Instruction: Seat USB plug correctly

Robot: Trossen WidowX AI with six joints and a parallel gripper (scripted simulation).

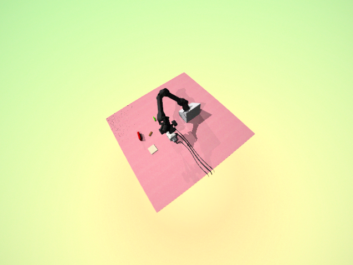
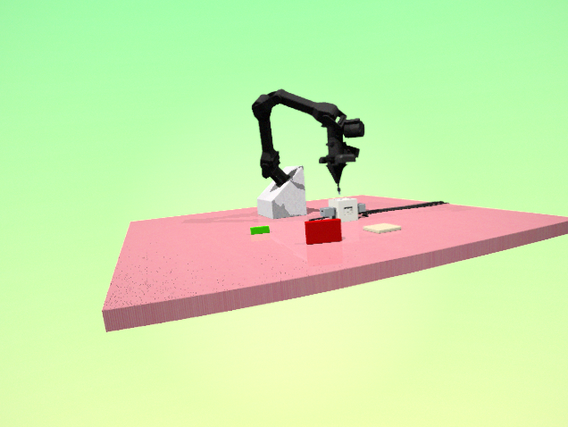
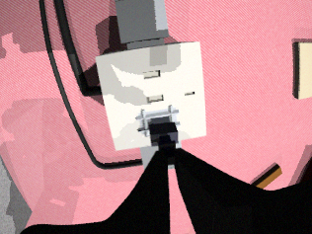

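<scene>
My gripper tip is 6 cm above the USB socket. Round my gripper tip: small brown block: 19 cm ahead, 15 cm to the right, 13 cm below; dark USB plug: 2 cm below; flat beige tile: 25 cm ahead, 4 cm to the left, 13 cm below.
</scene>
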